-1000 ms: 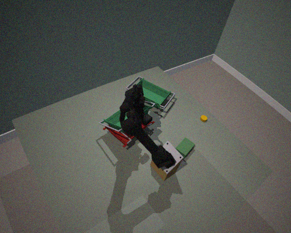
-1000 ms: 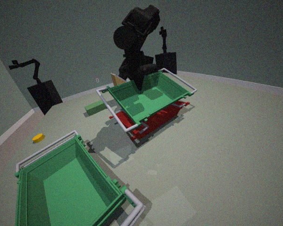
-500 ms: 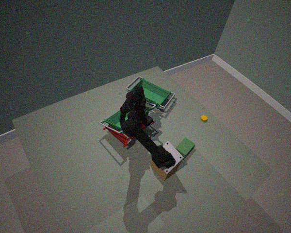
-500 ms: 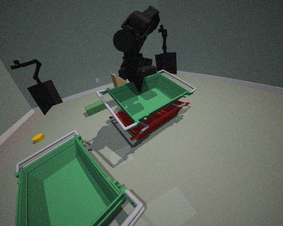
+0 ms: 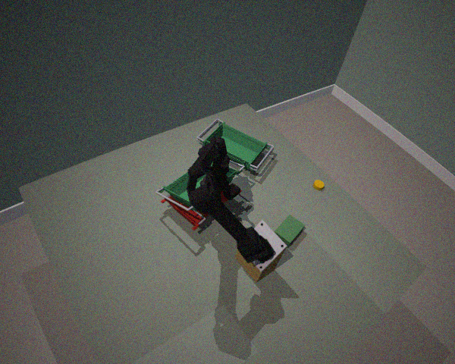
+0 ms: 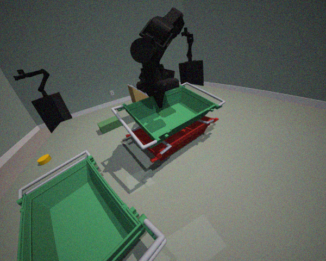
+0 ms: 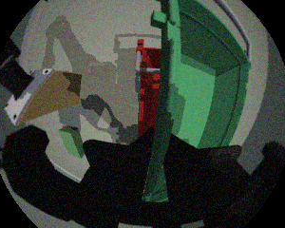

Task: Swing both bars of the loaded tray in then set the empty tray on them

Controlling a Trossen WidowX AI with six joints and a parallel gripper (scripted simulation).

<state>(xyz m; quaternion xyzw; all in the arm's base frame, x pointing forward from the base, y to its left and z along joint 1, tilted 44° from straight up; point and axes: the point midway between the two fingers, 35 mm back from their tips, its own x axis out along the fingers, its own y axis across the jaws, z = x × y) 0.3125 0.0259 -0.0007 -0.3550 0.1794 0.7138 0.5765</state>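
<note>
The green tray is 7 cm ahead of my gripper tip, 2 cm to the left of it and 1 cm above it. From my gripper tip the other things lie so: yellow disc 54 cm to the right, 11 cm below, 10 cm behind; flat green block 24 cm behind, 23 cm to the right, 10 cm below.
</note>
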